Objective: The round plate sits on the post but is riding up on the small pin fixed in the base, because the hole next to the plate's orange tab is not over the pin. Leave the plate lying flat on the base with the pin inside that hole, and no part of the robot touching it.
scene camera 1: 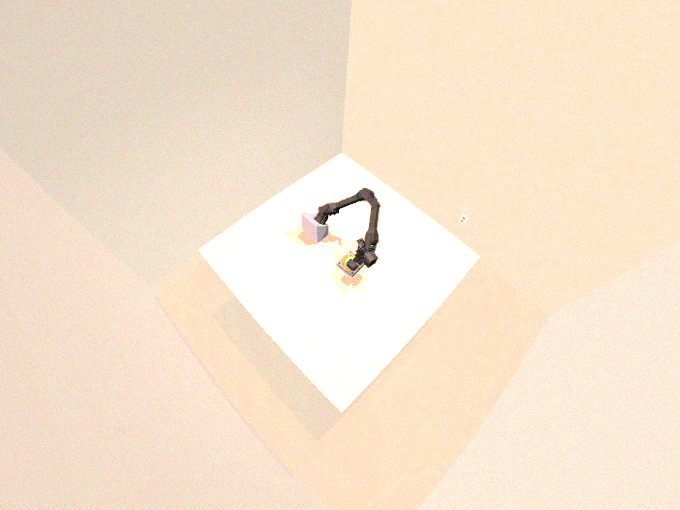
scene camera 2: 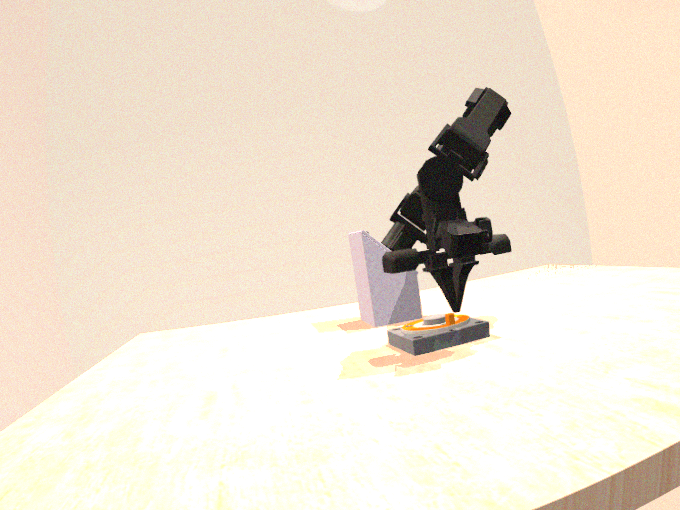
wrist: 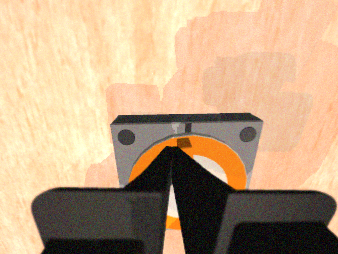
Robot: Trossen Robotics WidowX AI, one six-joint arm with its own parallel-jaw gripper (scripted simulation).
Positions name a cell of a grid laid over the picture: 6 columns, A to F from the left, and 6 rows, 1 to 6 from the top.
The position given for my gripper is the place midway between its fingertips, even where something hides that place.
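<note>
There is a round plate (scene camera 2: E4), which I can find in the wrist view as well (wrist: D4). A grey square base (scene camera 2: E4) is here too, and the wrist view gives me that base again (wrist: C4). As for my gripper (scene camera 2: E4), it appears in the wrist view too (wrist: D4); it is shut, and it holds nothing.
</note>
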